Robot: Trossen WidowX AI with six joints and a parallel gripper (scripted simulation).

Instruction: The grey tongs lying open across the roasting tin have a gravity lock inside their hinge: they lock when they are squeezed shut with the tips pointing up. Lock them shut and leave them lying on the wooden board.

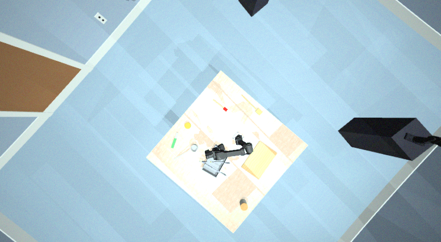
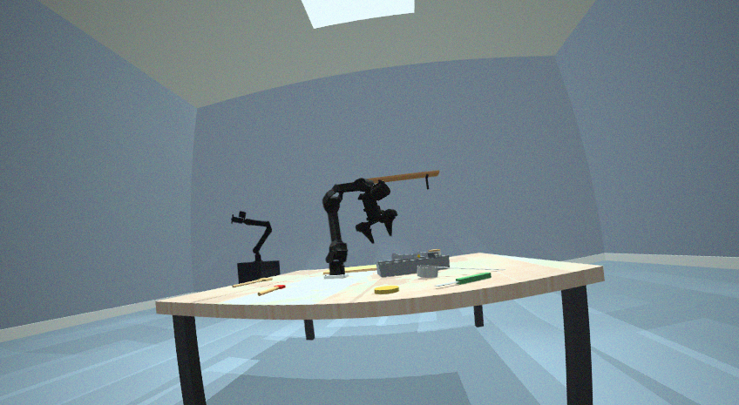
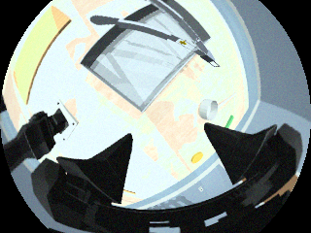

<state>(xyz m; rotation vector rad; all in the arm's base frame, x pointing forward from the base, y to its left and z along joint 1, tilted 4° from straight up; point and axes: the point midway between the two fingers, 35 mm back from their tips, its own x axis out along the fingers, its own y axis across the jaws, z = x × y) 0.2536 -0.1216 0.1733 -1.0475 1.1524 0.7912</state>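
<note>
The roasting tin lies 9 cm ahead of my gripper tip, 14 cm to the left of it and 13 cm below it. From my gripper tip the other things lie so: wooden board 28 cm behind, 45 cm to the left, 15 cm below; green-handled tool 30 cm ahead, 33 cm to the right, 15 cm below; red-tipped stick 35 cm behind, 28 cm to the right, 15 cm below.
</note>
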